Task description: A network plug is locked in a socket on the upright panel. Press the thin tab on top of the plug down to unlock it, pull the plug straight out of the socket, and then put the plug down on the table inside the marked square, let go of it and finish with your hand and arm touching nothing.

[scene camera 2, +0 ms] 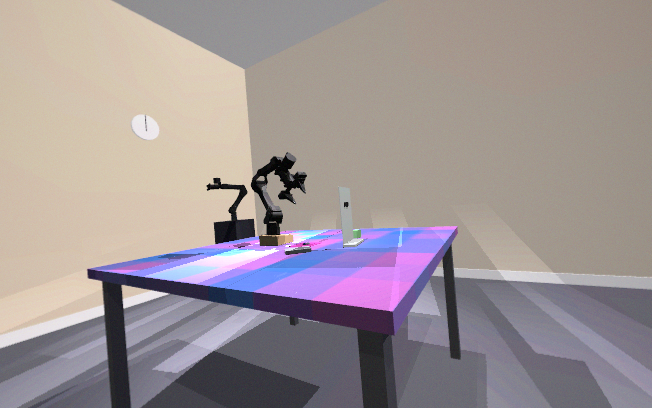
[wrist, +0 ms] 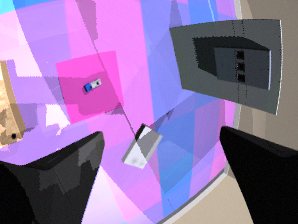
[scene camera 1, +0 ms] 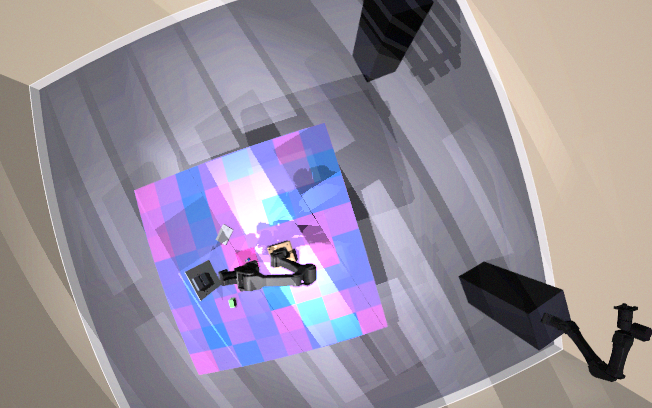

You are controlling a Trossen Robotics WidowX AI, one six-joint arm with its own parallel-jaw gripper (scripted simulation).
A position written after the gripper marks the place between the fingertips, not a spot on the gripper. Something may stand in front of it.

The gripper (wrist: 163, 135) is open and holds nothing. Also in view: a grey upright panel (scene camera 1: 203, 278).
The grey upright panel shows as well in scene camera 2 (scene camera 2: 344, 193) and in the wrist view (wrist: 240, 61).
